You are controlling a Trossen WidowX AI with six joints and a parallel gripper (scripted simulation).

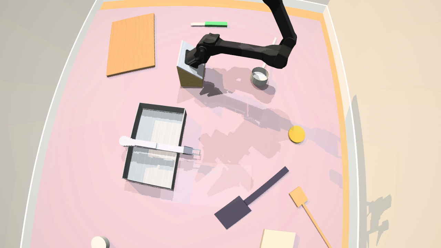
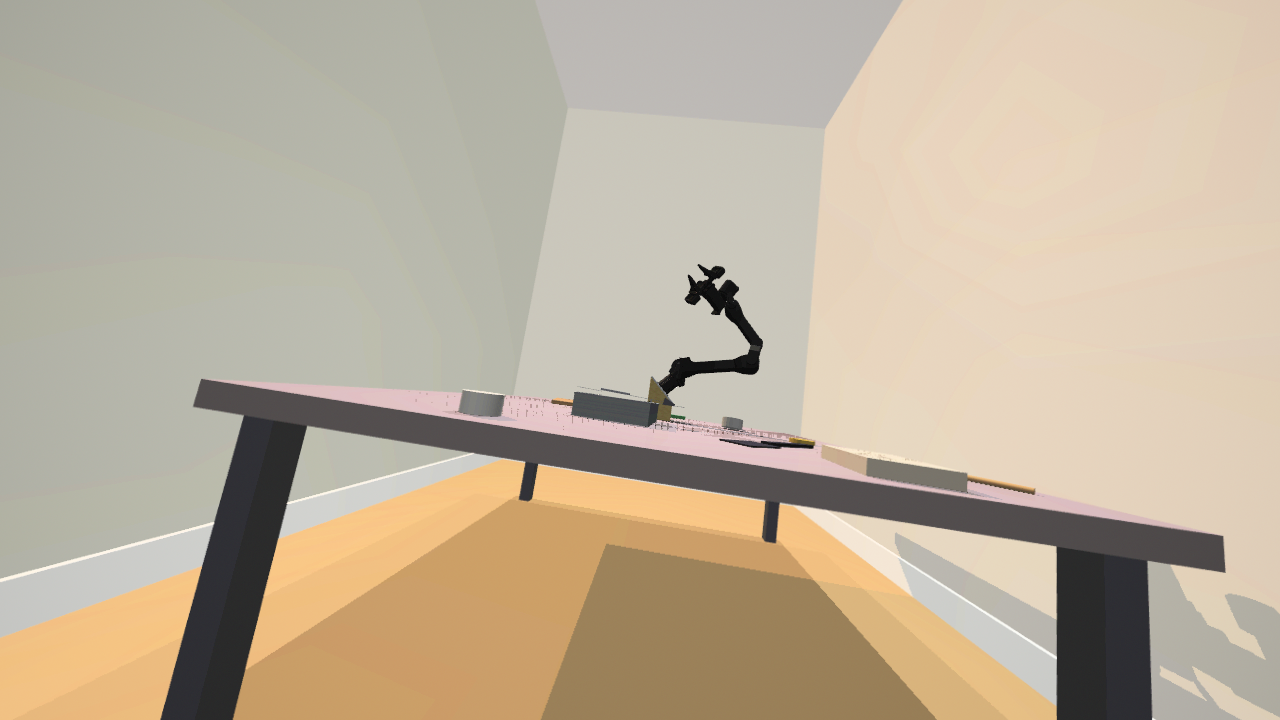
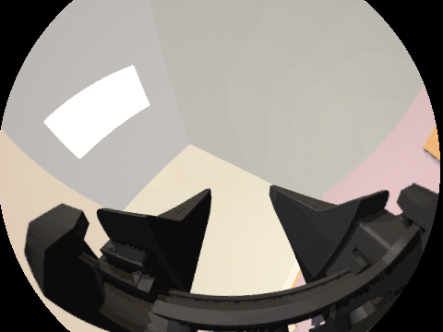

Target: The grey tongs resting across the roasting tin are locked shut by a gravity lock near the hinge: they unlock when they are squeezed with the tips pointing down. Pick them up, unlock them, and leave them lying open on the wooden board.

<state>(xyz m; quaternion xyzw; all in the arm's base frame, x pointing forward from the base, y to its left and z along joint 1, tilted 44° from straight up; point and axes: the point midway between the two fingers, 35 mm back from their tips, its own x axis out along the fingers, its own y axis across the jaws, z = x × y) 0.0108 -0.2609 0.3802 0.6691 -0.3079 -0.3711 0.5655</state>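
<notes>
The roasting tin lies 550 mm below my gripper tip, 260 mm ahead of it and 180 mm to the right of it. Round my gripper tip: wooden board: 570 mm below, 380 mm to the right, 260 mm behind; yellow disc: 570 mm below, 360 mm to the left, 210 mm ahead; green-handled tool: 570 mm below, 360 mm behind, 10 mm to the right.
</notes>
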